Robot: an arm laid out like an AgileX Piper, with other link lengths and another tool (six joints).
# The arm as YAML. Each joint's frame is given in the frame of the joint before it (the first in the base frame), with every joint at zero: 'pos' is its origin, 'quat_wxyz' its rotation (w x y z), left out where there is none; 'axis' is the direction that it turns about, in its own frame. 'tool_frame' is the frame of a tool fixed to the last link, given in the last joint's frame.
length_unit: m
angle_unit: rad
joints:
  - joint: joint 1
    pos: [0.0, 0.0, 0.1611]
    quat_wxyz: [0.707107, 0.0, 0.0, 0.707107]
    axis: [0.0, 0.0, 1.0]
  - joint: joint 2
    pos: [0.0, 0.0, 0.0]
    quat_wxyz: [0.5, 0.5, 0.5, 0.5]
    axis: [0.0, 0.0, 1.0]
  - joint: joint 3
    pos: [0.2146, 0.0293, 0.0]
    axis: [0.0, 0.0, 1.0]
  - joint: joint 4
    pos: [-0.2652, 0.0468, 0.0]
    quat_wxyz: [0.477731, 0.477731, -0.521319, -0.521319]
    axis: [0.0, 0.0, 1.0]
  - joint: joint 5
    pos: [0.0, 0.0, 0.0]
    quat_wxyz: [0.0, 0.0, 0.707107, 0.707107]
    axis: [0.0, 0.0, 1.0]
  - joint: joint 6
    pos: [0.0, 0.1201, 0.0]
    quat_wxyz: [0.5, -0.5, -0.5, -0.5]
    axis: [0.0, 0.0, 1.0]
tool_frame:
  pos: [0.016, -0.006, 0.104]
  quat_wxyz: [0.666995, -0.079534, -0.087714, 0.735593]
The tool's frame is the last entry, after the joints.
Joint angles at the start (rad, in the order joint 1, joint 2, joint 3, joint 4, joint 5, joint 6):
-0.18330, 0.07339, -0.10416, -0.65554, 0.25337, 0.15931
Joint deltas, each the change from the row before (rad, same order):
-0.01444, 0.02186, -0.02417, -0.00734, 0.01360, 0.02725
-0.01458, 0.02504, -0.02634, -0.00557, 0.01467, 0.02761
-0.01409, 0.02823, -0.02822, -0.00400, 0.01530, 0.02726
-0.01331, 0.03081, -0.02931, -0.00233, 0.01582, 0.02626
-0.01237, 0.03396, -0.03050, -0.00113, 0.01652, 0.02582
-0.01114, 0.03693, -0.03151, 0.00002, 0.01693, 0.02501
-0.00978, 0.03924, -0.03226, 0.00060, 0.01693, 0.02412
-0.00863, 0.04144, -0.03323, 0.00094, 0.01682, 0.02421
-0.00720, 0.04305, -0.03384, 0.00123, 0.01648, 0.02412
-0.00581, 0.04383, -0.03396, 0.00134, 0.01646, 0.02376
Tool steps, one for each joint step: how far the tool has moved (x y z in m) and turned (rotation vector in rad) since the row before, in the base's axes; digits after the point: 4 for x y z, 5 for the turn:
-0.0010, -0.0058, 0.0038, 0.02092, 0.00019, -0.02595
-0.0009, -0.0059, 0.0038, 0.02333, 0.00089, -0.02688
-0.0007, -0.0058, 0.0036, 0.02484, 0.00180, -0.02689
-0.0004, -0.0057, 0.0033, 0.02589, 0.00305, -0.02648
-0.0001, -0.0056, 0.0028, 0.02716, 0.00479, -0.02618
0.0004, -0.0053, 0.0023, 0.02799, 0.00653, -0.02540
0.0008, -0.0051, 0.0018, 0.02800, 0.00781, -0.02431
0.0013, -0.0049, 0.0016, 0.02850, 0.00837, -0.02357
0.0018, -0.0046, 0.0013, 0.02865, 0.00868, -0.02239
0.0022, -0.0043, 0.0010, 0.02837, 0.00914, -0.02143

